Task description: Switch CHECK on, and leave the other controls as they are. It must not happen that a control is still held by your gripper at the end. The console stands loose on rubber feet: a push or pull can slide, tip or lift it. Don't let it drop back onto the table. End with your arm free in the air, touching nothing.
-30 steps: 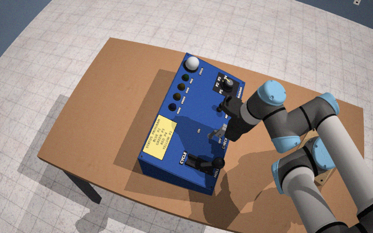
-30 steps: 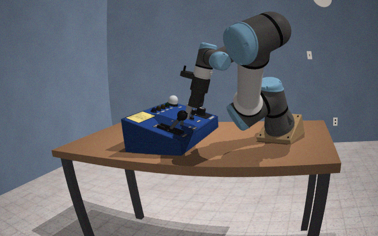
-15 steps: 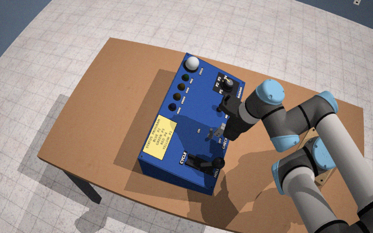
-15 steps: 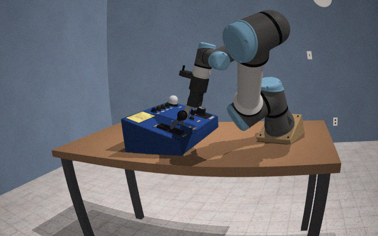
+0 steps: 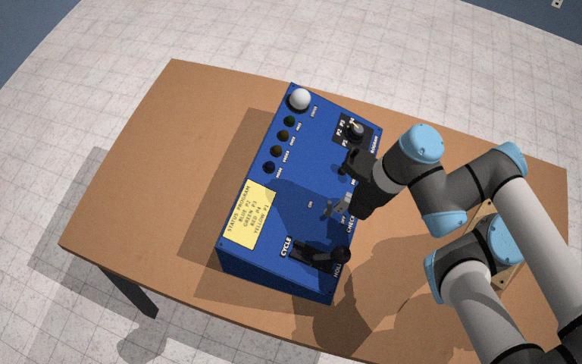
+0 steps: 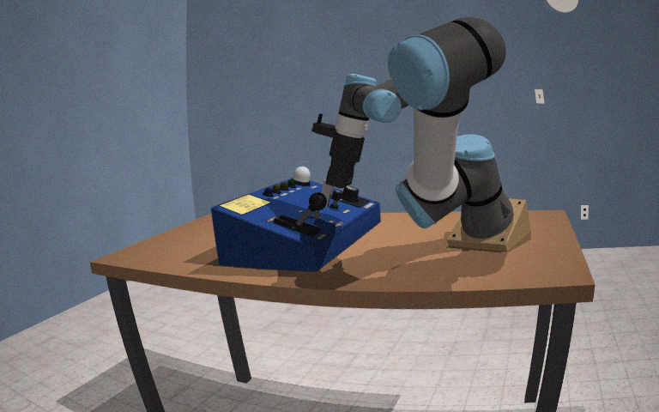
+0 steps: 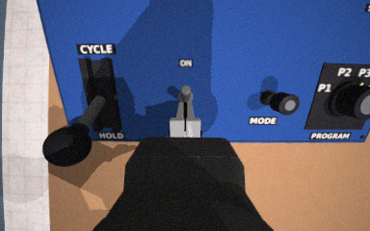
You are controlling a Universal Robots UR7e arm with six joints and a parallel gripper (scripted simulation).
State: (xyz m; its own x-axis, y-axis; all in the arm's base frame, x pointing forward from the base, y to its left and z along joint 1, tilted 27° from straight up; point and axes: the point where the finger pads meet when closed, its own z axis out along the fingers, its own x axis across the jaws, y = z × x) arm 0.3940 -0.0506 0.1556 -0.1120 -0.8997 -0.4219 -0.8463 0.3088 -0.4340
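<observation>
Now: hand 20 mm short of the check toggle and 20 mm above it. The rest, counted from my hand: mode switch (120 mm to the right, 20 mm below); then blue console (40 mm ahead, 70 mm to the right, 40 mm below); then hold lever (10 mm ahead, 120 mm to the left, 10 mm below).
</observation>
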